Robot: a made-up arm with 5 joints. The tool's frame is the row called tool.
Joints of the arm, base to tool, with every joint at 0 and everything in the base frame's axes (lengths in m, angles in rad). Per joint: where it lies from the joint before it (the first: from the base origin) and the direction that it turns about. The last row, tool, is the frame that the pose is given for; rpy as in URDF.
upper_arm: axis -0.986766 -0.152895 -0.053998 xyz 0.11 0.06 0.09
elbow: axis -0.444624 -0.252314 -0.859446 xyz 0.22 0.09 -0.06
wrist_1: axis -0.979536 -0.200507 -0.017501 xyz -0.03 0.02 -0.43
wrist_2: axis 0.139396 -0.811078 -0.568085 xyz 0 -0.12 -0.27
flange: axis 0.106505 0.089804 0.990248 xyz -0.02 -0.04 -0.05
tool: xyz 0.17 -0.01 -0.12 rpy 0 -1.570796 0
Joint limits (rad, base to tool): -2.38..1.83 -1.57..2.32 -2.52..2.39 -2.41..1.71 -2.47..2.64
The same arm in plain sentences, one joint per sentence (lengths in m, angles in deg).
The arm has five revolute joints in a row. What follows holds with every joint at zero, and every direction is one of the base frame's.
Joint 1 sits 0.11 m along +x and 0.06 m along +y and 0.09 m along +z from the base frame's origin and turns about the direction (-0.986766, -0.152895, -0.053998), from -136.36 to 104.85 deg.
Joint 2 sits 0.22 m along +x and 0.09 m along +y and 0.06 m along -z from joint 1 and turns about the direction (-0.444624, -0.252314, -0.859446), from -89.95 to 132.93 deg.
Joint 3 sits 0.03 m along -x and 0.02 m along +y and 0.43 m along -z from joint 2 and turns about the direction (-0.979536, -0.200507, -0.017501), from -144.39 to 136.94 deg.
Joint 4 sits 0.12 m along -y and 0.27 m along -z from joint 3 and turns about the direction (0.139396, -0.811078, -0.568085), from -138.08 to 97.98 deg.
Joint 5 sits 0.02 m along -x and 0.04 m along -y and 0.05 m along -z from joint 4 and turns about the direction (0.106505, 0.089804, 0.990248), from -141.52 to 151.26 deg.
The tool frame, which is the frame that the pose is given for, sits 0.17 m along +x and 0.01 m along -y and 0.12 m along -z from joint 5; its axes are the base frame's turned by roll 0, pitch -90 and yaw 0 deg (as in URDF: about the fixed x, then y, then z).

